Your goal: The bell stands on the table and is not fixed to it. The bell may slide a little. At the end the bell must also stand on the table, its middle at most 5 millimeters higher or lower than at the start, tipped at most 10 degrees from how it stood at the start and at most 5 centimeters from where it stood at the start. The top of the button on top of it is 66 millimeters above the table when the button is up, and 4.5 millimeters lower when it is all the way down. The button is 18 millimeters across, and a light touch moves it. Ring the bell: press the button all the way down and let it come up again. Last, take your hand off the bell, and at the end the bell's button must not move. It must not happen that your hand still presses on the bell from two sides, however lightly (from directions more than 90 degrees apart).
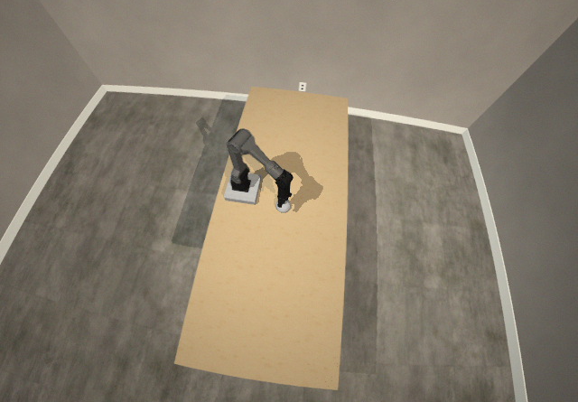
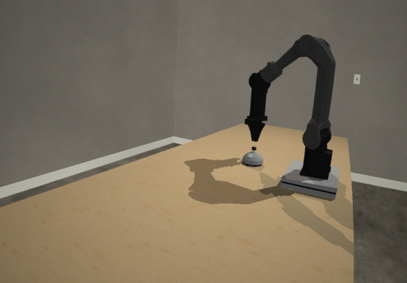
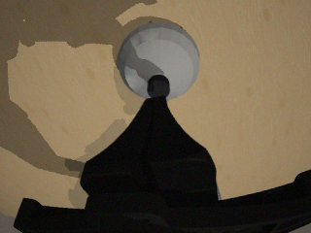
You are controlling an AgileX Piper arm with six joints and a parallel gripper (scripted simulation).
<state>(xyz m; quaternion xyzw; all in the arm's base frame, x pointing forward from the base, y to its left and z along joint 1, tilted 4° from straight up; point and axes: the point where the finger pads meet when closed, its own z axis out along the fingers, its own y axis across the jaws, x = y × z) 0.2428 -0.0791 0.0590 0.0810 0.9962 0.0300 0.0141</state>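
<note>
Now: the black button 40 mm below my hand. The rest, counted from my hand: bell (60 mm below).
</note>
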